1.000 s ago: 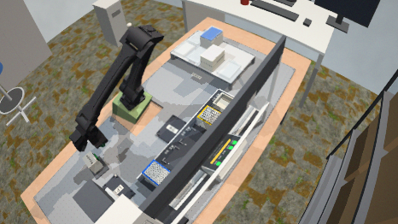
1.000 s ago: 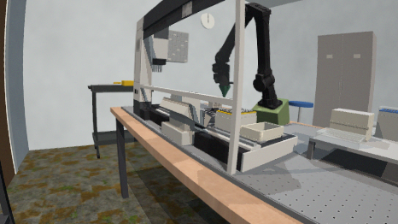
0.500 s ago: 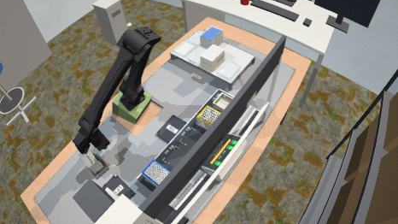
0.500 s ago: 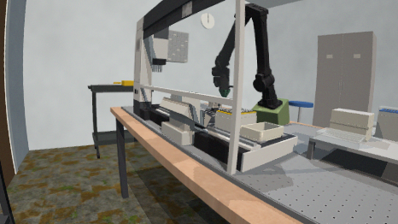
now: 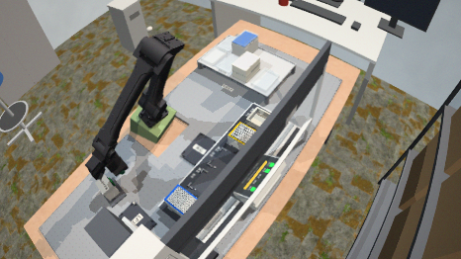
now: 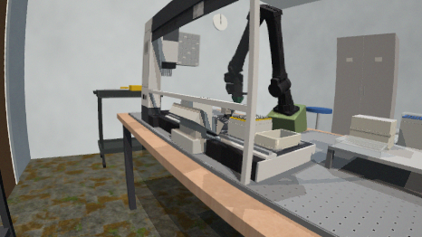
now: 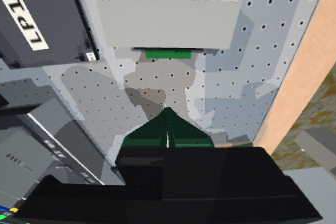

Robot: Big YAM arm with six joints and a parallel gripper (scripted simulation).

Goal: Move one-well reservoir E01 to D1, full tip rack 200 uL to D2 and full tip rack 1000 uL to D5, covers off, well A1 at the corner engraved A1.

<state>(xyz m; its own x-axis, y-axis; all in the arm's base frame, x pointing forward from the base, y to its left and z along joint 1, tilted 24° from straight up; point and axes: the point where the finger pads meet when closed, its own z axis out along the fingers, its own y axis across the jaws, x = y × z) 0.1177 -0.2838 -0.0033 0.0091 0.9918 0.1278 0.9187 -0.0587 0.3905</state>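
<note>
My hand is 70 mm to the left of the ready button box and 10 mm above it. The rest, counted from my hand: dark pad labelled LP1: 170 mm ahead, 90 mm to the right, 70 mm below; then white label: 330 mm to the left, 120 mm ahead, 70 mm below; then blue tip rack: 300 mm ahead, 90 mm to the left, 40 mm above.
</note>
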